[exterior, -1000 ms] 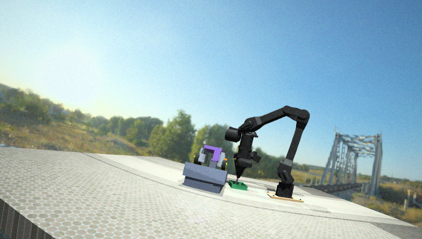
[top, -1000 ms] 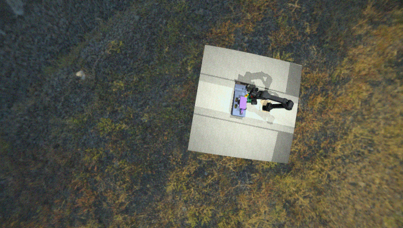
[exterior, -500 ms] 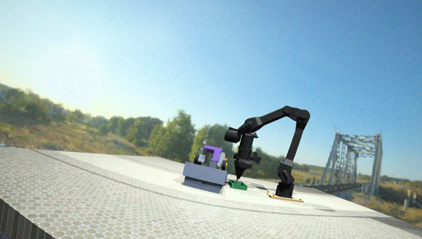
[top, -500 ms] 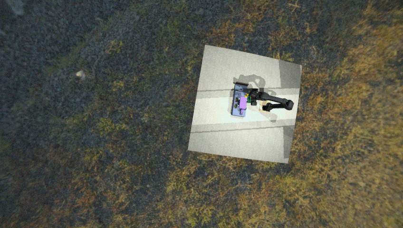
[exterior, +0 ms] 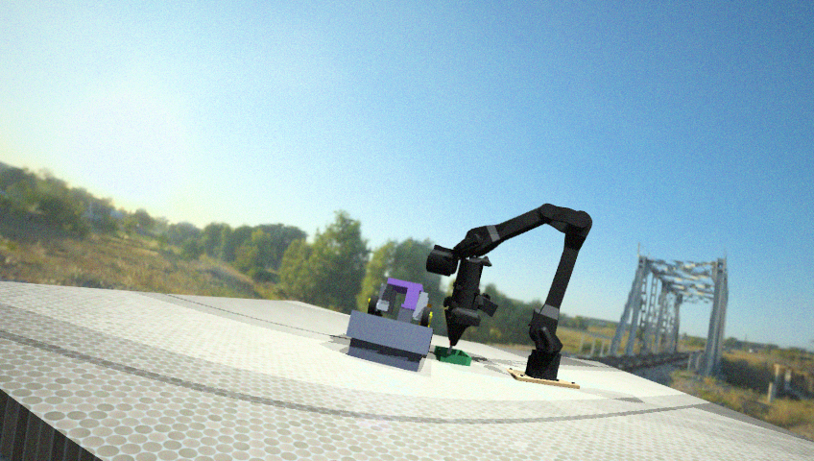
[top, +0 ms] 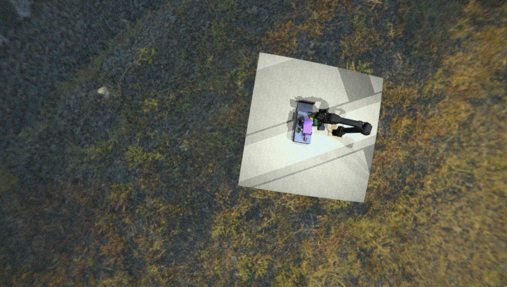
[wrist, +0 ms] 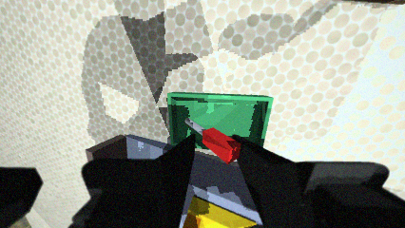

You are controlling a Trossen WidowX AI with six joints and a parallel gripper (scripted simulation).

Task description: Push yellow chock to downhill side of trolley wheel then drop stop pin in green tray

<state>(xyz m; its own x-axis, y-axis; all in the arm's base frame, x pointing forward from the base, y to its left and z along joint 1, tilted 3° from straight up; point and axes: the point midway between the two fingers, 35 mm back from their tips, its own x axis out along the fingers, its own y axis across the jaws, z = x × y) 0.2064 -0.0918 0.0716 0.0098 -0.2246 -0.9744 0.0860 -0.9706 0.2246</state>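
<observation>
Right now the tray is 5 cm below my gripper tip and 1 cm behind it. The rest, counted from my gripper tip: yellow chock (8 cm ahead, 4 cm above, 1 cm to the left); then grey-blue ramp (13 cm ahead, 9 cm to the left); then red-headed stop pin (1 cm to the right).
</observation>
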